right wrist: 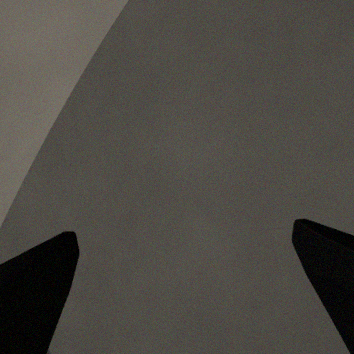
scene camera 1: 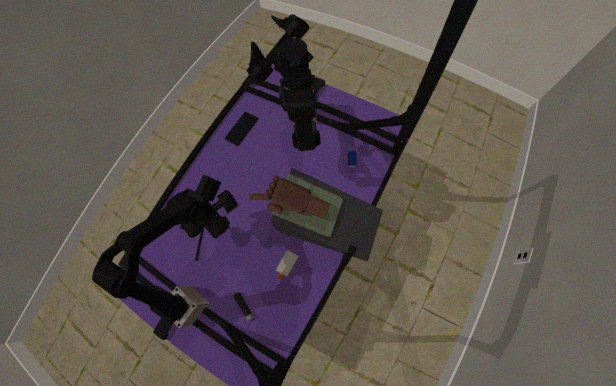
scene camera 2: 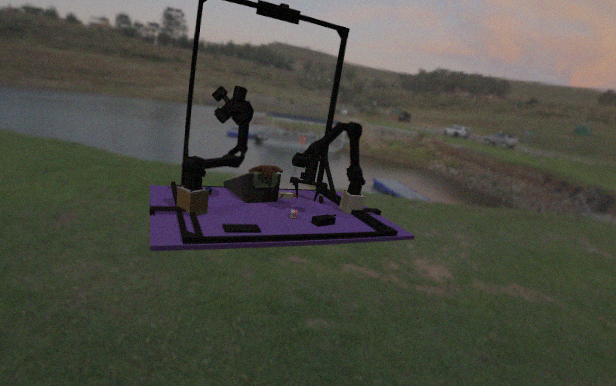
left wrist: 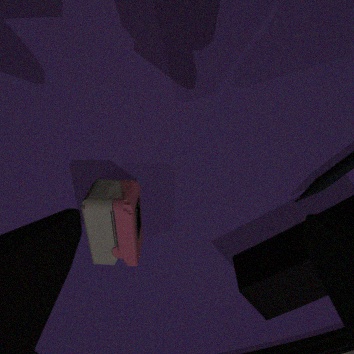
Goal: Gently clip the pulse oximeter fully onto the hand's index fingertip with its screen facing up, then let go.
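Seen in the pictures: left gripper, fingertip midpoint: (scene camera 2: 305, 199) (left wrist: 194, 223); right gripper, fingertip midpoint: (right wrist: 186, 236) (scene camera 1: 262, 29) (scene camera 2: 224, 103); left arm's base, origin of the base link: (scene camera 1: 177, 307) (scene camera 2: 354, 193); right arm's base, origin of the base link: (scene camera 2: 193, 188).
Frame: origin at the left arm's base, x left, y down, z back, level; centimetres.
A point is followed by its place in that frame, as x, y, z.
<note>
The pulse oximeter (scene camera 2: 293, 214) {16.5, 8.2, -39.0} (left wrist: 112, 225) {12.9, 7.4, -37.4}, white with a pink half, stands on the purple table top; its dark screen faces sideways, right in the left wrist view. It does not show in scene camera 1. The brown hand (scene camera 1: 295, 196) {-11.0, -8.0, -51.5} (scene camera 2: 266, 169) {-2.5, -8.5, -50.7} rests on a sloped stand, its index finger (scene camera 1: 258, 196) extended left in scene camera 1. My left gripper (scene camera 1: 215, 212) {10.1, 2.4, -31.7} (scene camera 2: 306, 194) {10.1, 2.4, -31.7} (left wrist: 194, 223) {10.1, 2.4, -31.7} is open and empty above the table, the oximeter showing beside its left finger in the wrist view. My right gripper (scene camera 1: 263, 31) {15.1, -39.2, -76.5} (right wrist: 186, 236) {15.1, -39.2, -76.5} is open and empty, raised away from the hand.
The grey stand (scene camera 1: 360, 225) {-31.4, 5.6, -58.6} carries a green pad. A white box (scene camera 1: 287, 263) {-18.8, 7.7, -33.9} with an orange part, a dark tube (scene camera 1: 243, 306) {-15.6, 8.0, -12.9}, a blue object (scene camera 1: 352, 158) {-15.1, 7.3, -78.6}, a flat black slab (scene camera 1: 241, 128) {31.0, 9.7, -65.4} (scene camera 2: 241, 228) {32.3, 9.7, -65.9}, a black box (scene camera 2: 323, 220) {24.3, 7.7, -26.4} (left wrist: 280, 272) {19.6, 7.0, -27.8} and a thin pen (scene camera 1: 199, 247) {11.4, 9.9, -18.1} (left wrist: 327, 176) {14.5, 9.8, -23.4} lie around.
</note>
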